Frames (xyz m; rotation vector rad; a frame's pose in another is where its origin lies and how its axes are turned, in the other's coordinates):
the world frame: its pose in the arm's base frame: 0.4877 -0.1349 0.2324 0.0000 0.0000 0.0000
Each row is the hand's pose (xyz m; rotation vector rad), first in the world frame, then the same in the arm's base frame.
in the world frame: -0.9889 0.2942 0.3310 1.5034 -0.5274 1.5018
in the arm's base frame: -0.5012 0.1593 0.5634 1.5034 -0.5274 1.5018
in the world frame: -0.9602 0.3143 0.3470 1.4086 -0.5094 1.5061
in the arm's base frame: -0.4725 0.1794 0.5794 1.4086 -0.5094 1.5061
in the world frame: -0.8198 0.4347 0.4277 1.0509 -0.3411 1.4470
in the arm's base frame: -0.3321 0.2998 0.6601 1.0509 -0.3411 1.4470
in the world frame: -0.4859 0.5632 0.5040 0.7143 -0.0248 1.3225
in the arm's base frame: 0.0018 0.4283 0.7364 0.7143 -0.0248 1.3225
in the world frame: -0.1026 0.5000 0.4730 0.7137 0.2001 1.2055
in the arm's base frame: 0.3851 0.3651 0.7054 0.7137 0.2001 1.2055
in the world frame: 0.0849 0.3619 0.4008 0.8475 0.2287 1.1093
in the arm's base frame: 0.5726 0.2270 0.6332 0.8475 0.2287 1.1093
